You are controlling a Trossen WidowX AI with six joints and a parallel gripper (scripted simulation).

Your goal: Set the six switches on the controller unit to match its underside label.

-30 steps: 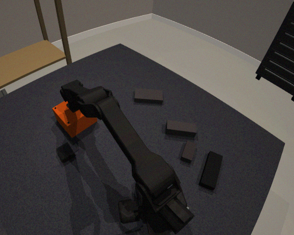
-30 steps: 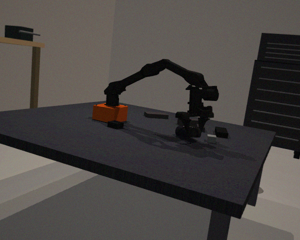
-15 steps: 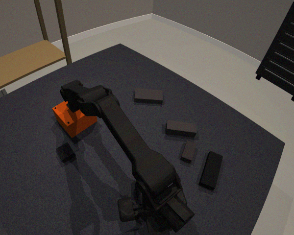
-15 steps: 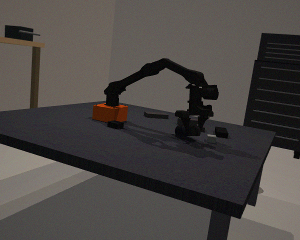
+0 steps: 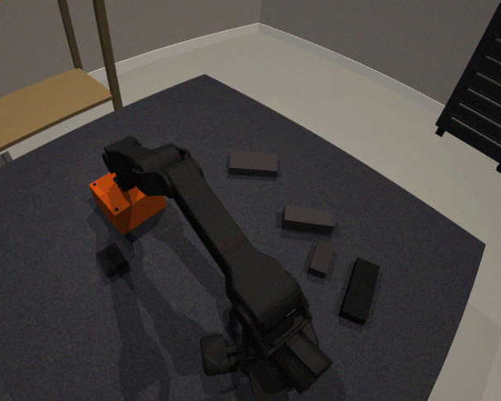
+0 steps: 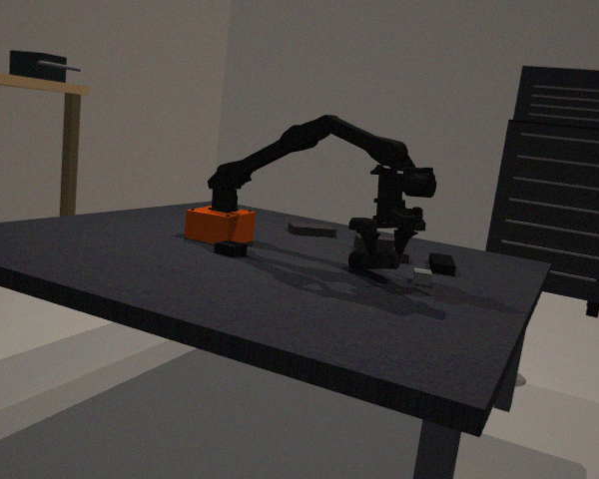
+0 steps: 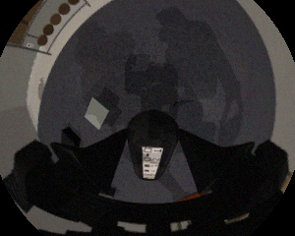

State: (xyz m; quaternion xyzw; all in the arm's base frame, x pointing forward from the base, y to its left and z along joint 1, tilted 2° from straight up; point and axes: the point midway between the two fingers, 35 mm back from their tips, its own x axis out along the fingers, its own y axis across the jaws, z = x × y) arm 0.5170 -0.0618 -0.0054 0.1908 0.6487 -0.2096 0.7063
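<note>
Right now my gripper tip is 70 mm short of the light grey cube, 80 mm to the right of it and 40 mm above it. Also, from my gripper tip: long black block 60 mm ahead, 300 mm to the left, 40 mm below; then black cube 390 mm behind, 80 mm to the right, 40 mm below.
</note>
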